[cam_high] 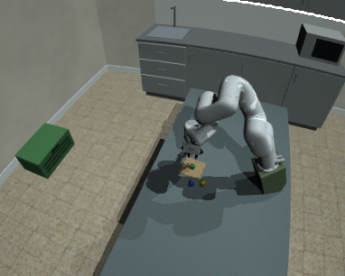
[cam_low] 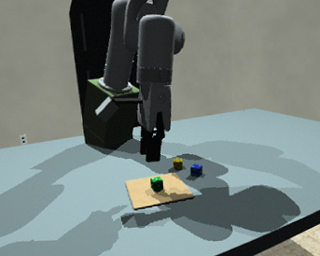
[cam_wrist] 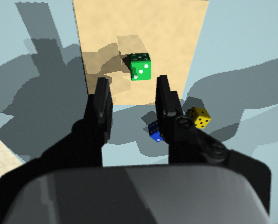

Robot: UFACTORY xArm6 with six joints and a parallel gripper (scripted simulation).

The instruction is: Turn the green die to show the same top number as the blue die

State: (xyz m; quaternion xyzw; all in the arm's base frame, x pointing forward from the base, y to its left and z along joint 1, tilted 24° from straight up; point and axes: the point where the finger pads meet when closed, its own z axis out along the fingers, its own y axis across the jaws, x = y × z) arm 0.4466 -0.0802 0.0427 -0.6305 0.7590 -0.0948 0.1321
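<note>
My gripper is now 100 mm above the green die, 20 mm to the right of it and 10 mm past it. From my hand the other things lie so: yellow die 130 mm to the left, 100 mm below, 90 mm behind; tan mat 110 mm below, 20 mm to the left, 10 mm behind; blue die 140 mm to the left, 100 mm below, 20 mm behind.
</note>
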